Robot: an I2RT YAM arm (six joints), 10 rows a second.
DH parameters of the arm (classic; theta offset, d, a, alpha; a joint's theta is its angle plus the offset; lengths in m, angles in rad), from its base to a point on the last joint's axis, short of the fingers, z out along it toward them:
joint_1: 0 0.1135 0.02 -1.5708
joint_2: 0 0 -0.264 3.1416
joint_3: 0.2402 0 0.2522 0
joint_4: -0.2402 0 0.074 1.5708
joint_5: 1.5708 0 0 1.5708
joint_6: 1.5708 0.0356 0 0
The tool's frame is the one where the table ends.
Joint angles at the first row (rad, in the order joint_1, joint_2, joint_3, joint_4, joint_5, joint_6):
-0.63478 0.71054 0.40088 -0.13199 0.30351 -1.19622
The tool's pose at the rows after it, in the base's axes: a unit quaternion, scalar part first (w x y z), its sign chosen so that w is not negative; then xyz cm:
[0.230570, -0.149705, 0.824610, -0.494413, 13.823, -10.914, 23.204]
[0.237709, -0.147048, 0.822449, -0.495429, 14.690, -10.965, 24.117]
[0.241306, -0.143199, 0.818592, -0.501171, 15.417, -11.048, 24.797]
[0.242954, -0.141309, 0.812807, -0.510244, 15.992, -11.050, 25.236]
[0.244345, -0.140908, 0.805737, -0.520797, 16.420, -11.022, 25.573]
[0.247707, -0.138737, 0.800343, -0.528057, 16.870, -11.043, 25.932]
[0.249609, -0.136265, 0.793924, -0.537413, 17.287, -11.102, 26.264]
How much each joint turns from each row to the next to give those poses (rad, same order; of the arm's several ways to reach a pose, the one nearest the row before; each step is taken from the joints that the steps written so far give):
0.02985 0.03760 0.04716 -0.00827 0.01533 0.02885
0.02822 0.03809 0.04249 0.00263 0.01944 0.01935
0.02155 0.03172 0.02992 0.01519 0.02427 0.00981
0.02009 0.02195 0.01595 0.02480 0.02675 -0.00073
0.01613 0.01413 0.00815 0.02909 0.02318 -0.00843
0.01285 0.01711 0.01189 0.02415 0.01650 -0.00157
0.01022 0.01658 0.00935 0.02976 0.01822 -0.00686

